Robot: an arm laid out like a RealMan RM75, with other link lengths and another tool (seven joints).
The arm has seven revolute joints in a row. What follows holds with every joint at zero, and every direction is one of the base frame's.
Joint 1 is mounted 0.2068 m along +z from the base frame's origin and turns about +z.
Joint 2 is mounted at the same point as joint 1 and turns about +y.
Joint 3 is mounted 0.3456 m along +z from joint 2 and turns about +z.
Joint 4 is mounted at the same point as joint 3 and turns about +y.
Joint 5 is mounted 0.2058 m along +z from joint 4 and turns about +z.
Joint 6 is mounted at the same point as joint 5 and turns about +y.
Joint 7 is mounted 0.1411 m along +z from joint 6 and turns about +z.
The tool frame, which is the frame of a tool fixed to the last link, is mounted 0.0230 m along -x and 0.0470 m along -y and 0.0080 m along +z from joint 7; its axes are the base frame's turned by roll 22.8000, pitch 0.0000 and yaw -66.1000 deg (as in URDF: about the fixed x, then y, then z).
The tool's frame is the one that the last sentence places.
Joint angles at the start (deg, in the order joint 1, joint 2, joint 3, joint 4, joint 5, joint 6, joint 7): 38.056, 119.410, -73.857, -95.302, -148.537, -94.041, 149.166
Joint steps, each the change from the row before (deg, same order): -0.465, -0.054, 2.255, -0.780, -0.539, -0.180, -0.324; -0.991, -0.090, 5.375, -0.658, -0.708, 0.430, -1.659; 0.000, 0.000, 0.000, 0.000, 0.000, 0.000, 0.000; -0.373, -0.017, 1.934, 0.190, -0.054, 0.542, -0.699
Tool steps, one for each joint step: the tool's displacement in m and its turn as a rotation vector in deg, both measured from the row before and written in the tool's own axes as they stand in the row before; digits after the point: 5 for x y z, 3 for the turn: 0.01079, -0.00184, -0.00786, 1.329, 1.543, 1.117; 0.02581, -0.00258, -0.01523, 3.039, 3.051, 2.500; 0.00000, 0.00000, 0.00000, 0.000, 0.000, 0.000; 0.00986, -0.00037, -0.00408, 1.109, 0.999, 1.063
